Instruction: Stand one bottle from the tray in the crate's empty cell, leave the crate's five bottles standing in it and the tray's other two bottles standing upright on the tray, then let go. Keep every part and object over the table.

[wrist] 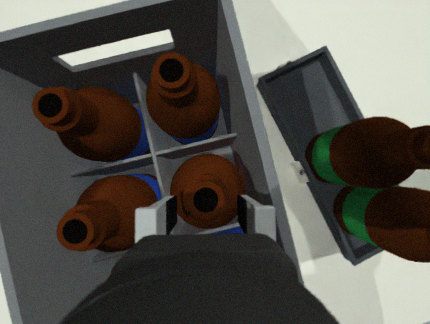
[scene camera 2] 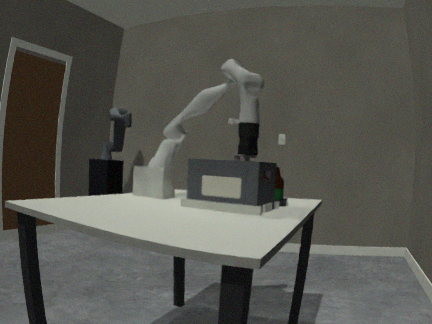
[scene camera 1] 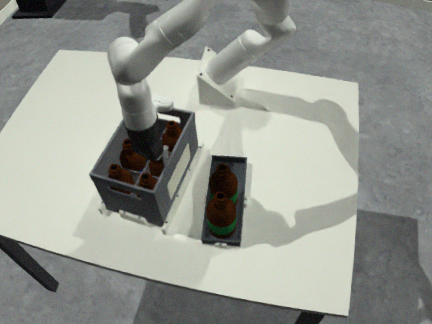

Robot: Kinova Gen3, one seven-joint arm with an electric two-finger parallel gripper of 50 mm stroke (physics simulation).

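Frame: origin at the arm's base, x ahead, y left, z up, level; millimetres.
Seen in the pictures: gripper, fingertip midpoint: [wrist: 207,208] [scene camera 1: 157,159]; arm's base at its link origin: [scene camera 2: 155,177] [scene camera 1: 215,73].
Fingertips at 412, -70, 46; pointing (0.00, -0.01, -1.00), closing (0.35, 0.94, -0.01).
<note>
Offsets run from my fingertips to a thing's top centre, as dx, dy, dz. "*": to the spot under its first point. Level surfaces: height alone.
The grey crate {-20, -40, +40} [scene camera 1: 130,202] [scene camera 2: 251,185] [wrist: 267,160] holds brown bottles standing in its cells; several show in the wrist view. My gripper [scene camera 1: 159,156] [scene camera 2: 243,158] [wrist: 207,208] is open inside or just above the crate top, its fingers apart on either side of the neck of a brown bottle {-10, +4, +28} [wrist: 205,200] that stands in a cell by the tray-side wall. That bottle's label is hidden. Blue labels show on neighbouring bottles. The dark tray {+13, +180, -109} [scene camera 1: 243,180] [wrist: 300,95] bears two upright green-labelled bottles, one nearer the front {* +127, +194, -24} [scene camera 1: 221,217] and one behind it {+15, +177, +25} [scene camera 1: 223,182].
The tray stands beside the crate with a narrow gap between them. Crate walls and dividers {-58, +9, -41} [wrist: 192,147] stand close around the fingers, and other bottle necks {-104, +13, +28} [wrist: 171,70] {-22, -88, +28} [wrist: 75,231] rise nearby. The arm's base [scene camera 1: 212,90] [scene camera 2: 152,181] is behind the crate on the white table {dz -135} [scene camera 1: 295,150].
</note>
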